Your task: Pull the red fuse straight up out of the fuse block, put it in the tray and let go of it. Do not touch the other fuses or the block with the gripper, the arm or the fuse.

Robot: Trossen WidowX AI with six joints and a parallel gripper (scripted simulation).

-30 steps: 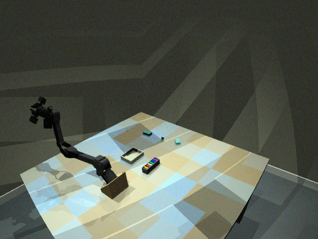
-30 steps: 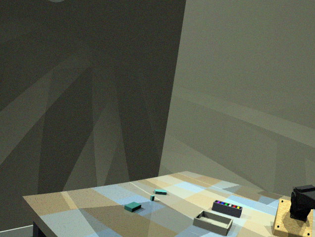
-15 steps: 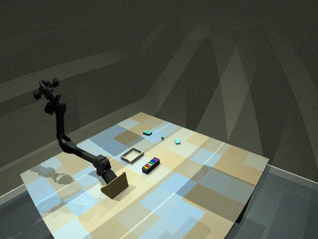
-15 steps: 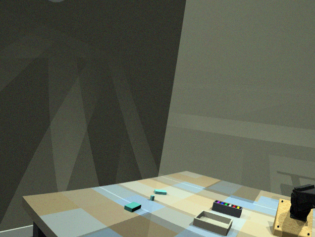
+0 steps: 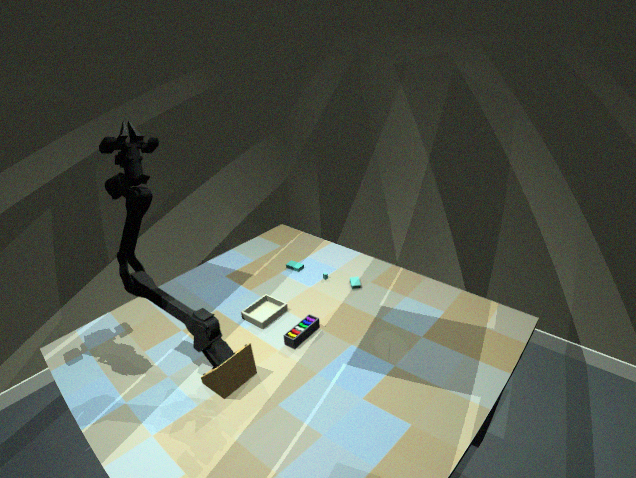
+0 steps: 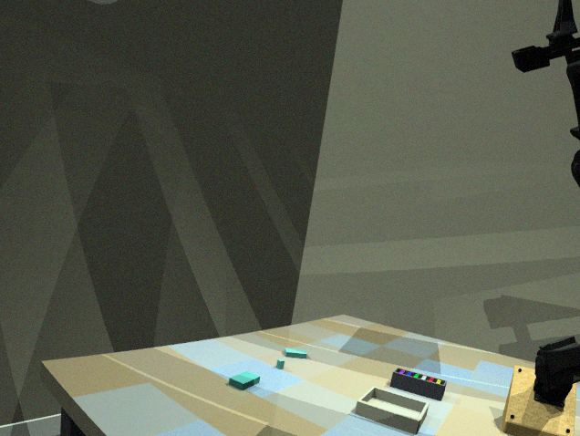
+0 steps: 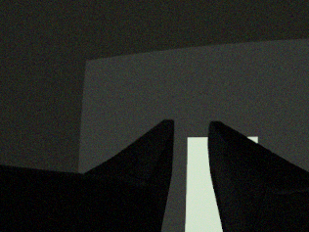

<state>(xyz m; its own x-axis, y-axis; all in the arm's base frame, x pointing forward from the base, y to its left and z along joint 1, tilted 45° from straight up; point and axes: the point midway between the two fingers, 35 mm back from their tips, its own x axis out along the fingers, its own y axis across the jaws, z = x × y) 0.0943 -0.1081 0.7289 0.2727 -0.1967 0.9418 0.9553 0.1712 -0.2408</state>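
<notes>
The red fuse is 690 mm below my gripper tip, 490 mm to the right of it and 170 mm ahead of it. Round my gripper tip: beige tray 710 mm below, 310 mm to the right, 210 mm ahead.
</notes>
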